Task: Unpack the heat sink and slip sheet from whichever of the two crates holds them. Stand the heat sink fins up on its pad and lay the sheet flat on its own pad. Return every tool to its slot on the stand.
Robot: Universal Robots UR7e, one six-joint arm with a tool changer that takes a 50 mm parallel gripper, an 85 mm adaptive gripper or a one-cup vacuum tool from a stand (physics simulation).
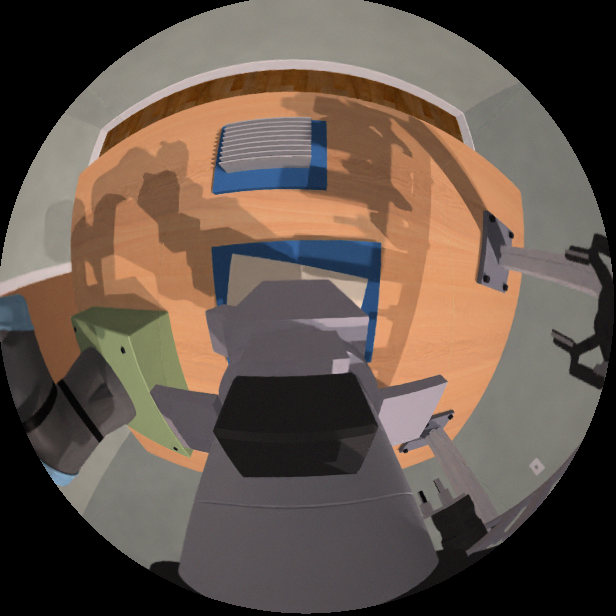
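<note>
The finned grey heat sink point(265, 144) stands fins up on a blue pad point(270, 172) at the far side of the wooden table. Nearer to me, a beige slip sheet point(270, 275) lies within a second blue pad point(298, 255). My mounted tool point(293, 327), a grey body with a black block, sits directly over this sheet and hides its near half. The tool's tip is hidden behind its own body, so I cannot tell whether it touches or holds the sheet.
A green crate point(135, 367) stands at the table's left edge, next to my arm's dark links point(63, 402). Off the right edge, stand brackets carry a black fingered gripper point(591, 310) and another tool point(453, 517).
</note>
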